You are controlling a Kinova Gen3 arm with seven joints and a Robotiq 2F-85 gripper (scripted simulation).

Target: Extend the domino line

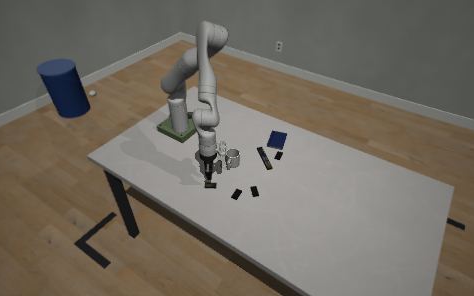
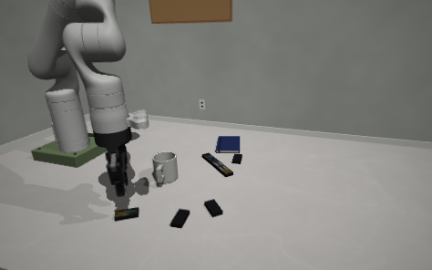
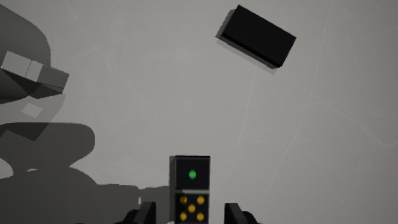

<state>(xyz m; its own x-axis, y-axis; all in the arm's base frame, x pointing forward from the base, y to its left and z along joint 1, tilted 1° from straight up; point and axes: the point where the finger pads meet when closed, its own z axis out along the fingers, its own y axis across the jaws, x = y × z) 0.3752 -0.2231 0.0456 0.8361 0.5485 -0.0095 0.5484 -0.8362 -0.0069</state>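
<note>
My gripper is now 8 cm above the domino. From my hand the other things lie so: blue book 47 cm to the left, 11 cm ahead, 8 cm below; then white mug 18 cm to the left, 6 cm below.
</note>
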